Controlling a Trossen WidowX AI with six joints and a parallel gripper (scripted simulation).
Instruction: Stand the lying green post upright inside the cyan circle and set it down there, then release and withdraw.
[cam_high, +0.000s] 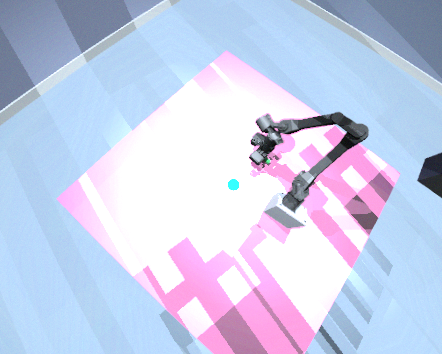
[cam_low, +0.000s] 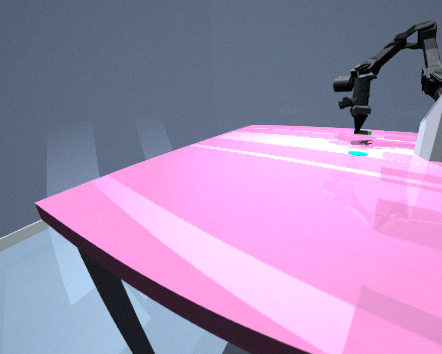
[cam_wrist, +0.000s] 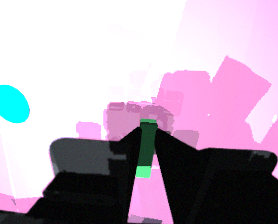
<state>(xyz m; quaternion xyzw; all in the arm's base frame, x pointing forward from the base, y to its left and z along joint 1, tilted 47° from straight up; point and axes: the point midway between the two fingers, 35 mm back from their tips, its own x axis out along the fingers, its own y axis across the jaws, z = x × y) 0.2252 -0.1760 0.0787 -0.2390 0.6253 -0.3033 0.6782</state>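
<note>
Now: gripper tip 20 cm to the right of the cyan circle, 4 cm above it and 2 cm short of it. Round my gripper tip: green post 2 cm behind.
</note>
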